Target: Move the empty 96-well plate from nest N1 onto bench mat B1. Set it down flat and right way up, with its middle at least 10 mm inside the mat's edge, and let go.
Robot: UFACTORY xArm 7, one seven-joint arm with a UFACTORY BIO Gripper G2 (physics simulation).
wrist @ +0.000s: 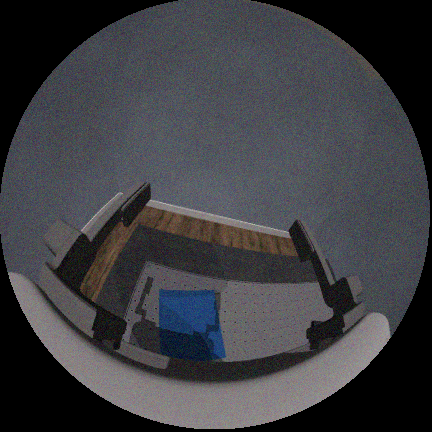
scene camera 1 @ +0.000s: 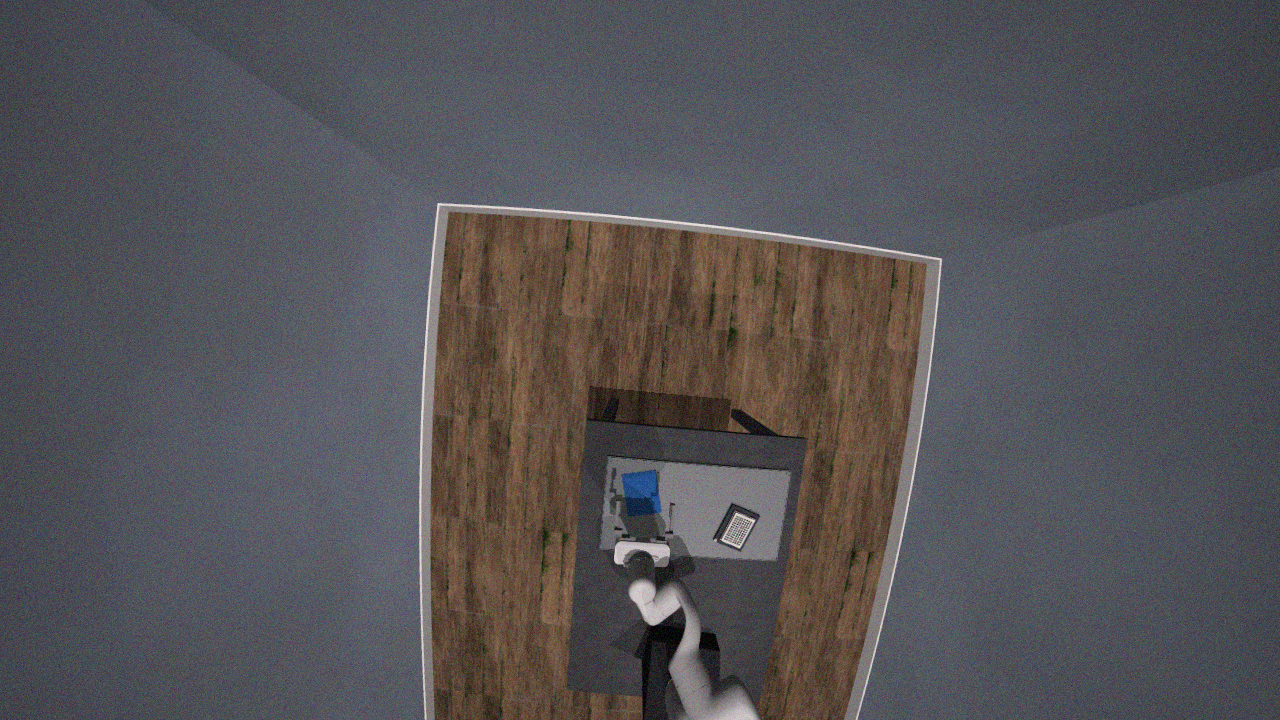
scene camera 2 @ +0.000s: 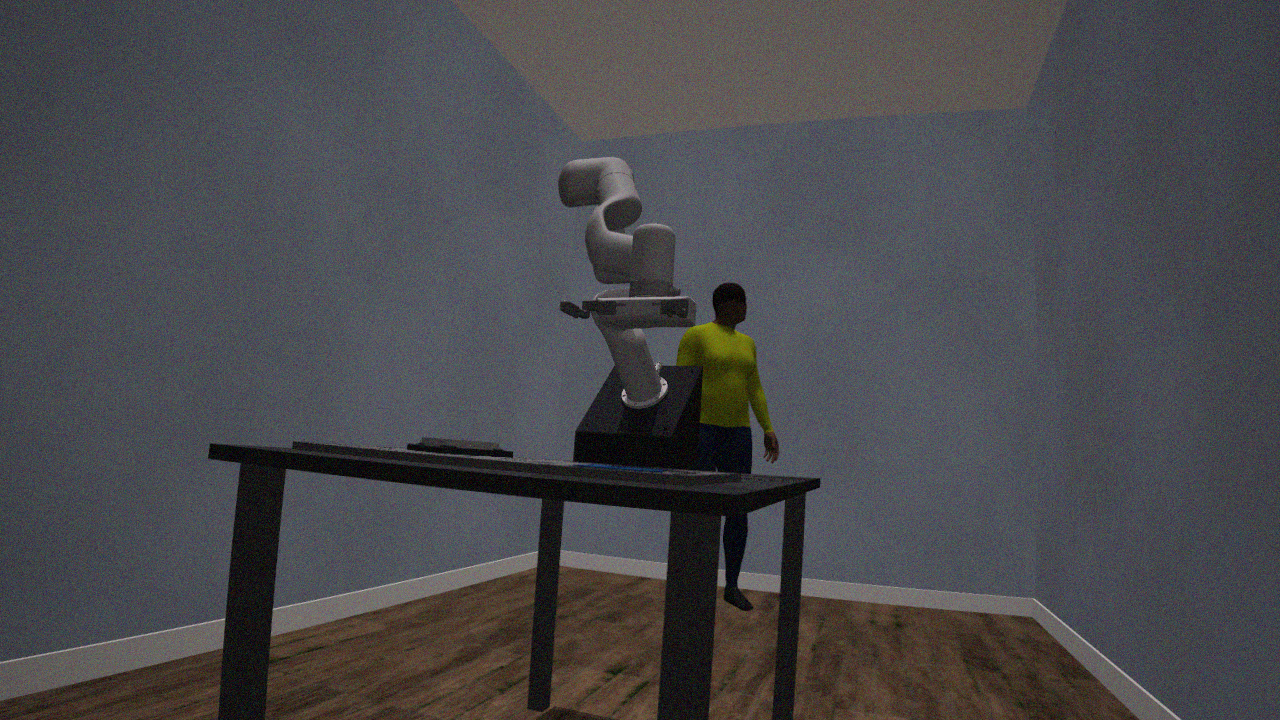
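Where they show: hand at its tool point: (wrist: 227, 223) (scene camera 1: 645, 508) (scene camera 2: 618, 309); arm's base at its link origin: (scene camera 2: 645, 393).
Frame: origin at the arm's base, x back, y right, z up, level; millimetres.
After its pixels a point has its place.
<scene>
The pale 96-well plate (scene camera 1: 737, 529) @(x -601, y 31, z -166 mm) (scene camera 2: 459, 442) @(x -640, y -6, z -163 mm) sits in the dark nest (scene camera 1: 747, 510) @(x -680, y 45, z -175 mm) (scene camera 2: 503, 453) @(x -552, y -35, z -178 mm) on the right part of the grey board in scene camera 1. The plate does not show in the wrist view. The blue bench mat (scene camera 1: 640, 484) @(x -654, y -374, z -183 mm) (scene camera 2: 617, 467) @(x -656, y -369, z -182 mm) (wrist: 187, 305) @(x -663, y -379, z -183 mm) lies flat on the left part of the board, partly under the arm's shadow. My gripper (scene camera 1: 644, 507) @(x -682, y -369, z 56 mm) (scene camera 2: 623, 308) (wrist: 218, 222) @(x -682, y -369, z 56 mm) is open and empty, high above the table on the mat's side, well away from the plate. Its fingers stand wide apart and point roughly level, away from the arm's base.
The grey perforated board (scene camera 1: 698, 488) @(x -705, y -161, z -184 mm) (wrist: 270, 310) @(x -710, y -177, z -184 mm) lies on the dark table (scene camera 1: 595, 608) @(x -86, y -375, z -198 mm) (scene camera 2: 760, 490) @(x -659, y -602, z -198 mm). The arm's black base block (scene camera 2: 637, 447) @(x -100, y -50, z -145 mm) stands at the table's robot side. A person in a yellow top (scene camera 2: 726, 367) stands behind it.
</scene>
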